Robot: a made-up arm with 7 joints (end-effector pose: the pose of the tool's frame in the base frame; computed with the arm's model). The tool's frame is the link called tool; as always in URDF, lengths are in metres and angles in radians.
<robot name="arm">
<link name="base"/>
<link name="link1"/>
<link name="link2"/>
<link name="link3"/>
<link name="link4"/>
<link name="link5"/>
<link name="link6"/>
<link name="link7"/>
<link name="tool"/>
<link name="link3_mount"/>
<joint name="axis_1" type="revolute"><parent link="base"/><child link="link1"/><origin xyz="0 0 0.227"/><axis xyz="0 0 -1"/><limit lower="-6.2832" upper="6.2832"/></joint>
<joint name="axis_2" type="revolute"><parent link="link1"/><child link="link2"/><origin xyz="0 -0.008 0.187"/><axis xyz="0 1 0"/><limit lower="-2.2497" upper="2.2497"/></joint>
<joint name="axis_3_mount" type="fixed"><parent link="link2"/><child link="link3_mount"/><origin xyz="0 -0.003 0.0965"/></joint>
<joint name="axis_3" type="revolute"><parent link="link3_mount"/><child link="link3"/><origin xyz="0 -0.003 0.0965"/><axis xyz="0 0 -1"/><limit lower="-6.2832" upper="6.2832"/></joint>
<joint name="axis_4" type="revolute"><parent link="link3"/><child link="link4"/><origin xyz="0 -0.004 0.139"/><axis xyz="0 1 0"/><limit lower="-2.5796" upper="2.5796"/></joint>
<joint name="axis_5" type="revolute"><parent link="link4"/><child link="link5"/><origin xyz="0 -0.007 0.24"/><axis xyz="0 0 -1"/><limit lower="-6.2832" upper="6.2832"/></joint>
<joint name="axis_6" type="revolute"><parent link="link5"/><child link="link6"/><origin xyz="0 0 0.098"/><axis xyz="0 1 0"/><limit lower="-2.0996" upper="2.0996"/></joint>
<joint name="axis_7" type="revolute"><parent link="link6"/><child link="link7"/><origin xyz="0 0 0.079"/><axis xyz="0 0 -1"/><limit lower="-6.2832" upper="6.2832"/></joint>
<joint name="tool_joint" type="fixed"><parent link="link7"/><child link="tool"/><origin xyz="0 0 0" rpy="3.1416 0 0"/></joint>
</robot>
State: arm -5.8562 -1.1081 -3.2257 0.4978 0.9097 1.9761 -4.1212
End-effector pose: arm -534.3 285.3 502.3 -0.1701 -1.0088 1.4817
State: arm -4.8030 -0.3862 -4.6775 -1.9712 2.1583 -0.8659 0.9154
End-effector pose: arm 351.5 63.4 629.1 -2.2599 1.0871 1.6808
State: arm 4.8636 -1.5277 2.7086 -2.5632 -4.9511 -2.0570 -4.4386
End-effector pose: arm -7.3 -63.5 577.6 -1.9075 0.1637 1.8335
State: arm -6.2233 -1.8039 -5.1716 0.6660 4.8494 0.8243 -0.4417
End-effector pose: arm -664.7 -176.4 414.9 2.2597 1.4320 0.9360
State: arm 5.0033 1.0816 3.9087 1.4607 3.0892 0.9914 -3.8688
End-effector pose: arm -167.1 328.7 847.9 1.7042 -1.9078 0.9648
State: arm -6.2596 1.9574 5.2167 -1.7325 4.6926 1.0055 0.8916
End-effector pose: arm 328.8 -323.4 525.5 -2.8881 -0.7624 0.3870
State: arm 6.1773 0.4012 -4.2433 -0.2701 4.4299 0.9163 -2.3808
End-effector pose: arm 353.9 108.7 1019.6 -0.8451 -1.5935 0.8514
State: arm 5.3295 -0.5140 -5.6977 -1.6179 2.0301 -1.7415 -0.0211
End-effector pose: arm -395.8 -186.2 602.3 -0.0531 2.5900 -0.9854
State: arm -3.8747 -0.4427 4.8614 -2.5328 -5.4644 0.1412 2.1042
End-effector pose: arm -162.9 201.0 402.0 -0.2602 0.8429 -1.2587
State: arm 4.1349 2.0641 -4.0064 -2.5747 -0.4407 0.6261 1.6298
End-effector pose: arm -107.2 -149.6 257.3 -0.3199 -1.4235 -2.4312
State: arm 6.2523 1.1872 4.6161 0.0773 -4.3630 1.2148 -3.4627
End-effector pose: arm 677.3 17.6 601.3 -0.1246 -0.7875 -0.2009
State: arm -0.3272 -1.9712 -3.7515 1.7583 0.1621 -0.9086 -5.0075
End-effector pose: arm -84.5 -279.3 -6.7 -0.4253 0.6521 1.3190
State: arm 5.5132 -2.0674 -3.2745 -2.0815 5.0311 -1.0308 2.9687
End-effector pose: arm -257.9 -106.5 622.8 1.0302 1.8277 -0.8258
